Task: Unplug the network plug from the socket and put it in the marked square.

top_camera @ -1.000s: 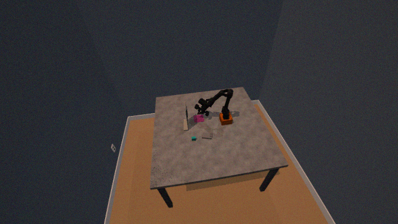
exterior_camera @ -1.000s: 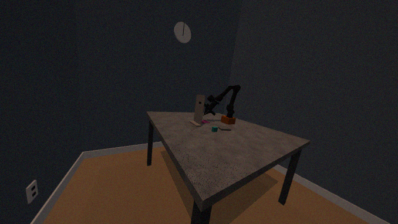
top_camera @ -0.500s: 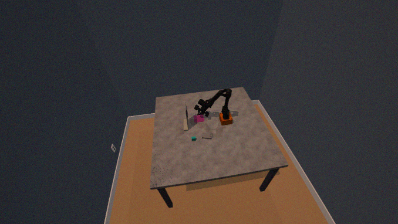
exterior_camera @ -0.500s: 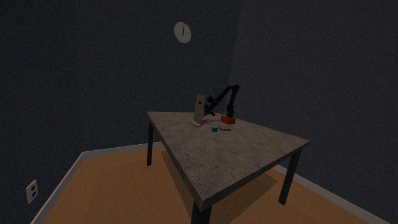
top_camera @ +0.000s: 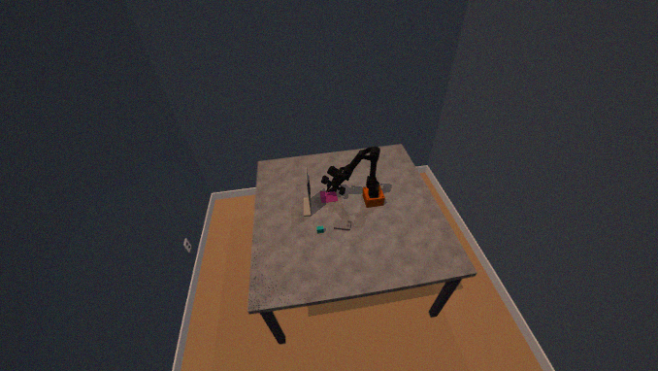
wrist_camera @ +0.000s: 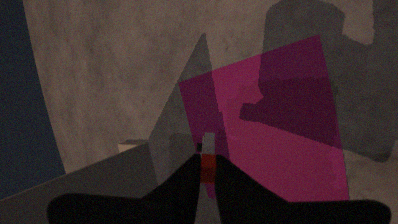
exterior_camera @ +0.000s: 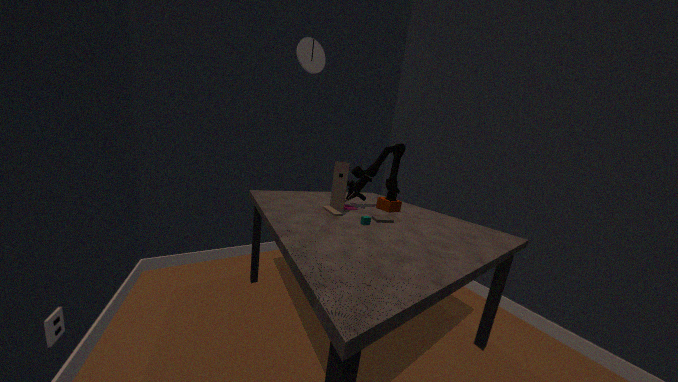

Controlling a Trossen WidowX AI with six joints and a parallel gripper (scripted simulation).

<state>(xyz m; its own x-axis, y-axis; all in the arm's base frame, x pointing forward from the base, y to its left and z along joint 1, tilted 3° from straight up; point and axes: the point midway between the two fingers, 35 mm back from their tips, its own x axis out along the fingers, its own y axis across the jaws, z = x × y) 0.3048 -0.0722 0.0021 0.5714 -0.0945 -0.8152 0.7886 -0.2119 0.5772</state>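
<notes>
My gripper tip is 10 mm past the magenta marked square and 50 mm above it. From my gripper tip the other things lie so: flat grey slab 100 mm behind, 280 mm to the left, 40 mm below; network plug right at my gripper tip; upright panel 130 mm ahead, 100 mm to the left, 80 mm above.
</notes>
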